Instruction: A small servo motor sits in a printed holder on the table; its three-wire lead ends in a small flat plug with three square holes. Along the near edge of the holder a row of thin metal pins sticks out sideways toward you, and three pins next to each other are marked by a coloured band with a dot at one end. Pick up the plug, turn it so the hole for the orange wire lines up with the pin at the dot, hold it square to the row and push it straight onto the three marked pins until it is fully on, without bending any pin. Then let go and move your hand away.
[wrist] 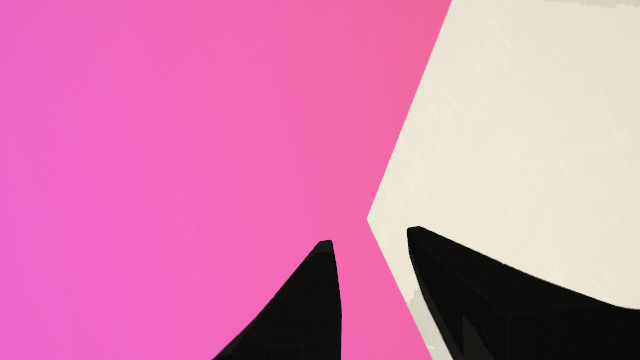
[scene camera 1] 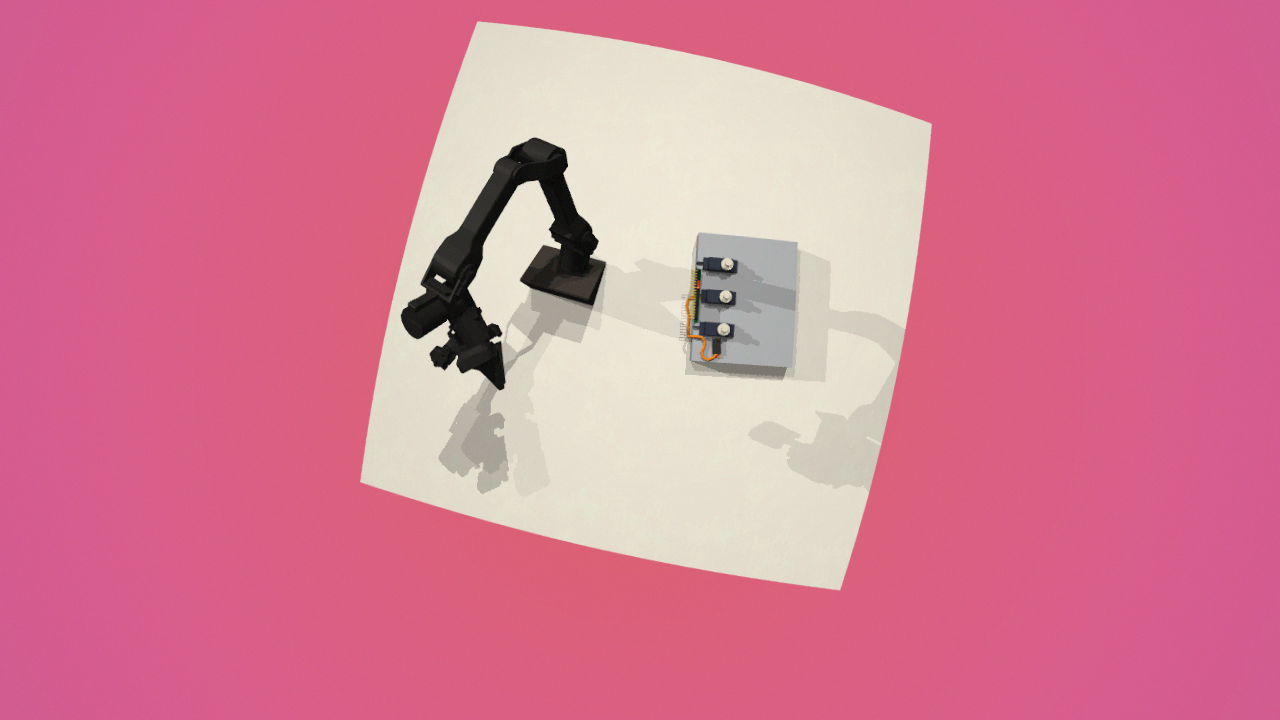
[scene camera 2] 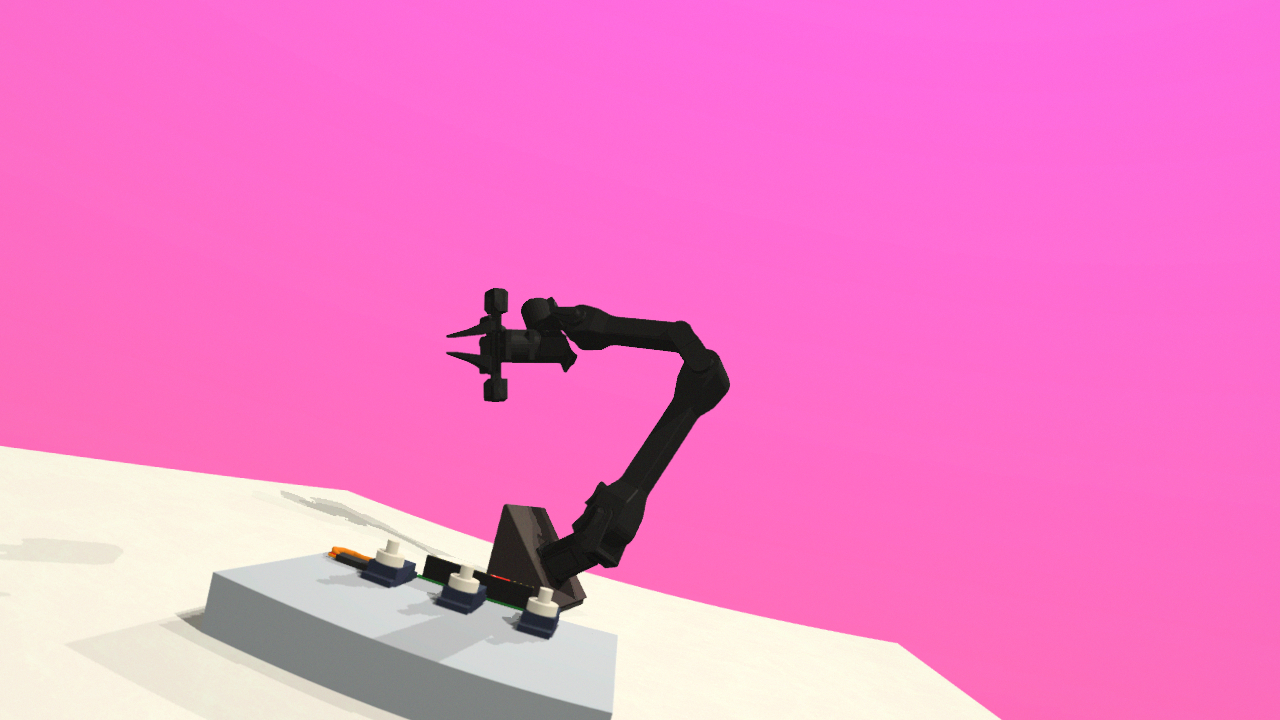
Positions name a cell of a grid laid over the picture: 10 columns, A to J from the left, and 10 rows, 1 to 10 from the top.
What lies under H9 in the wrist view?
My gripper.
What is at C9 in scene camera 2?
A grey holder.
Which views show my gripper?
The wrist view, scene camera 1 and scene camera 2: all of them.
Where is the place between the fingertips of my gripper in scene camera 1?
D6
